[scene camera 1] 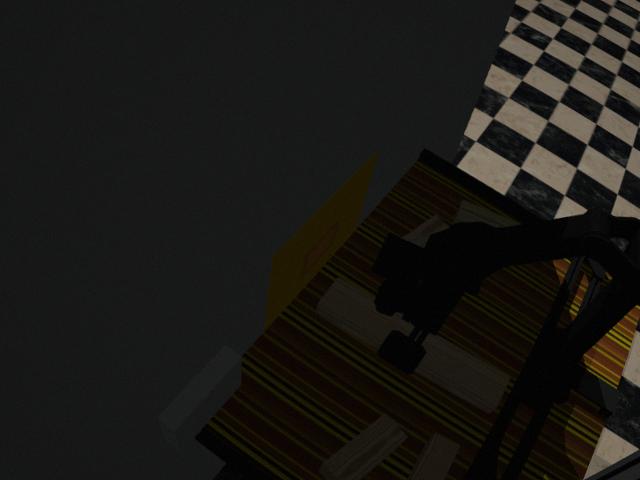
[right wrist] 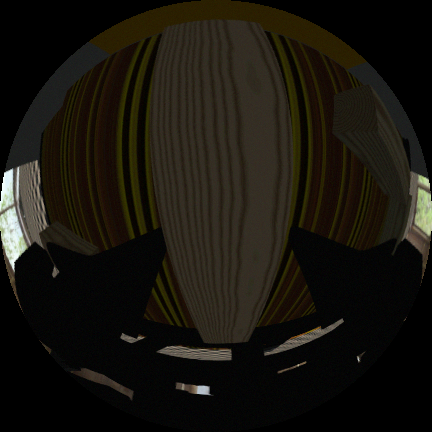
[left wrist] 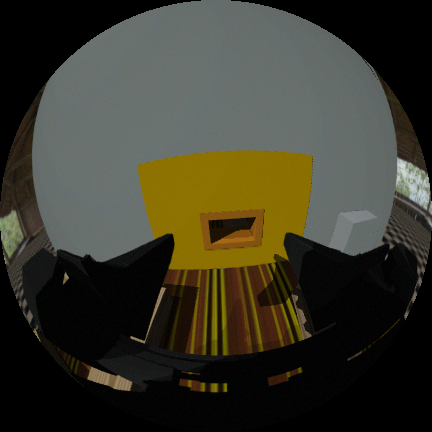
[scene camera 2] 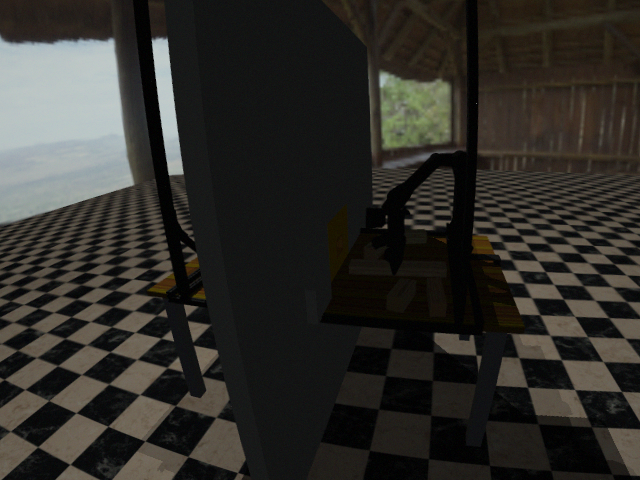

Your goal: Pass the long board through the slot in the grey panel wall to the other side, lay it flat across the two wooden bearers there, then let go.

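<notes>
The long board lies flat on the striped table, pointing towards the grey panel wall. My right gripper is open and empty, pointing down low over the board, which passes between the fingertips in the right wrist view. The slot has an orange rim in a yellow patch of the wall. On the other side, my left gripper is open and empty, facing the slot. Pale wooden pieces, possibly the bearers, are partly hidden by its fingers.
Loose wooden blocks lie on both sides of the board. A greenish block lies near the table's far edge. A grey block sticks out from the wall beside the table, and another shows on the left gripper's side.
</notes>
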